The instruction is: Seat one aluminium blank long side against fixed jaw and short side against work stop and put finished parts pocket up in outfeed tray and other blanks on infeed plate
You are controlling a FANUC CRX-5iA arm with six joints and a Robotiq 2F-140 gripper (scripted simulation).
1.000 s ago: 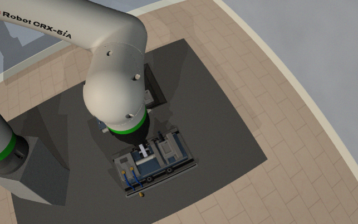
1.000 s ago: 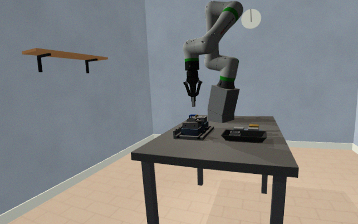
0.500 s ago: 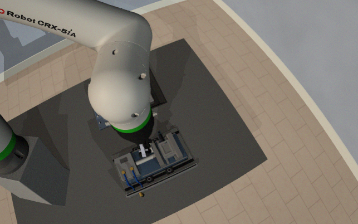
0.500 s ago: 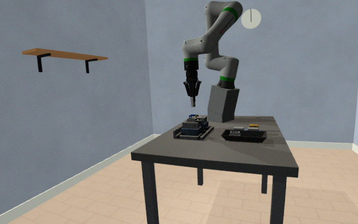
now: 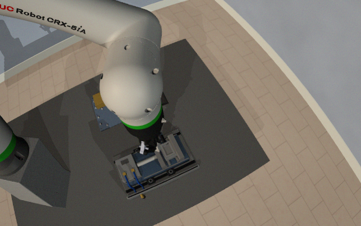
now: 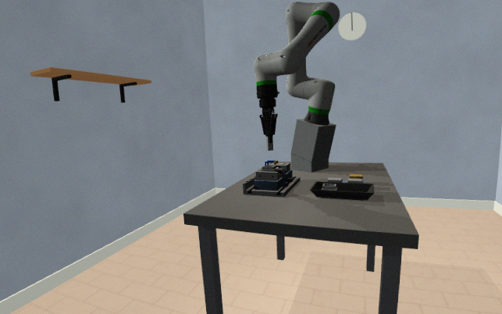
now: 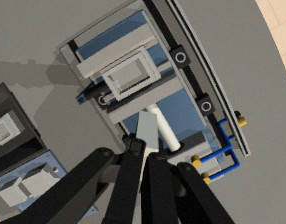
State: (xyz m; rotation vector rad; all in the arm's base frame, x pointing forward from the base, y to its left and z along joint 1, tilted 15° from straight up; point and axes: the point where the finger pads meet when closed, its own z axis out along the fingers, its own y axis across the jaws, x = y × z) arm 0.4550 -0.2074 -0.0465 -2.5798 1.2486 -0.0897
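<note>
My hand is 50 mm past the white rod, 10 mm to the right of it and 140 mm above it. Also, from my hand: brass blank: 90 mm behind, 390 mm to the left, 190 mm below; vise: 30 mm behind, 10 mm to the left, 180 mm below.
</note>
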